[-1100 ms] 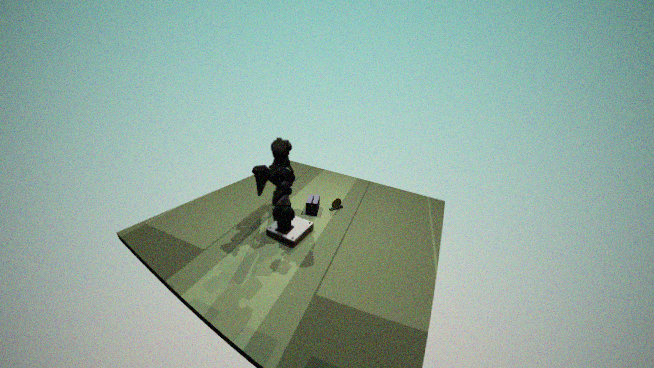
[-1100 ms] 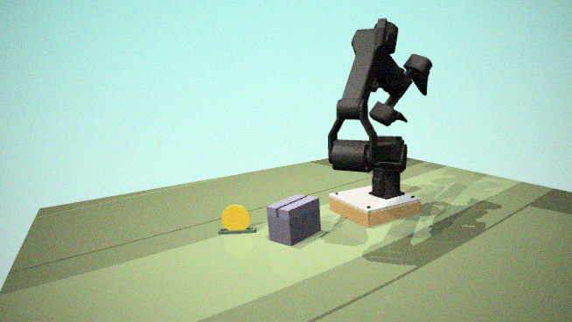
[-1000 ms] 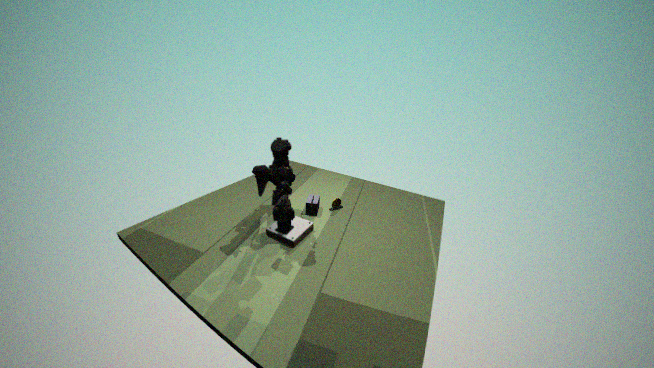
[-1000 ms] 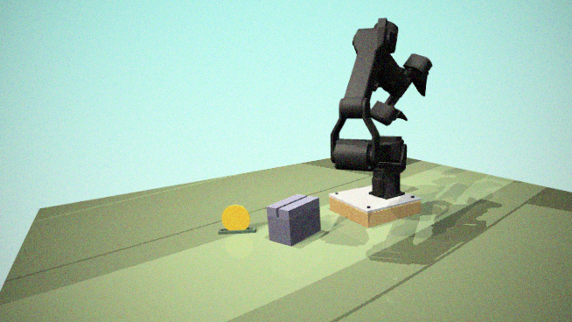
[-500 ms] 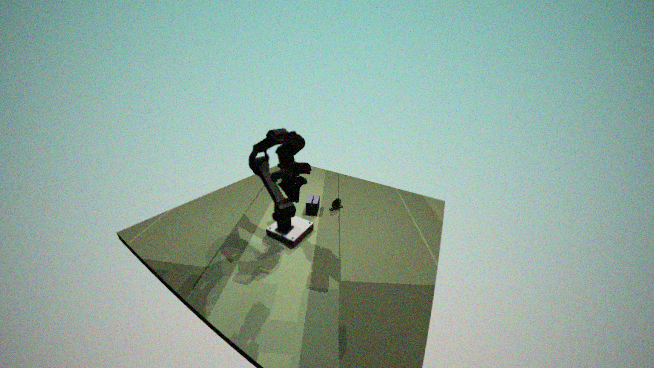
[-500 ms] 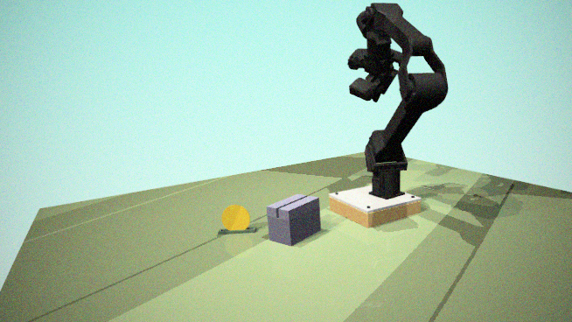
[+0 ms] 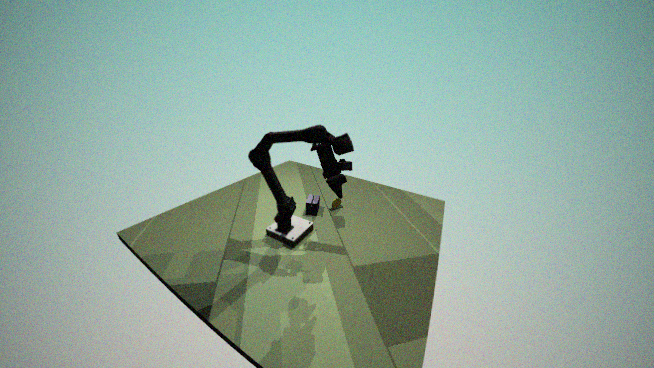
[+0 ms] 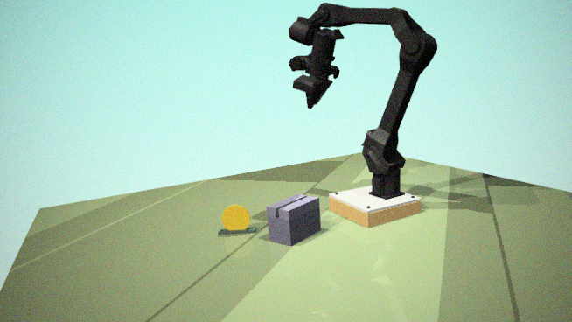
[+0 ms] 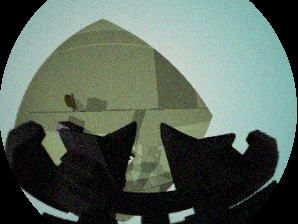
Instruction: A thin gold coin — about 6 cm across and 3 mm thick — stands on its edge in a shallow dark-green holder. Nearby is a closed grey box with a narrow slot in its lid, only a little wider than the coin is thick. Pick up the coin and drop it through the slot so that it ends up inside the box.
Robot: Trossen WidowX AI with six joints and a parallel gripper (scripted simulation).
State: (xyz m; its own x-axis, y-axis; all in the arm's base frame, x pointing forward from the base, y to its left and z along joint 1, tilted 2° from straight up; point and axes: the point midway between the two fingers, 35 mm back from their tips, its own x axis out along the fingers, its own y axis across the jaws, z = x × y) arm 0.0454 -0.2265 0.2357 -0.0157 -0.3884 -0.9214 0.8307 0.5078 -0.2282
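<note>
Now: gripper tip 310 mm short of the coin, 220 mm above it and 120 mm to the right of it.
</note>
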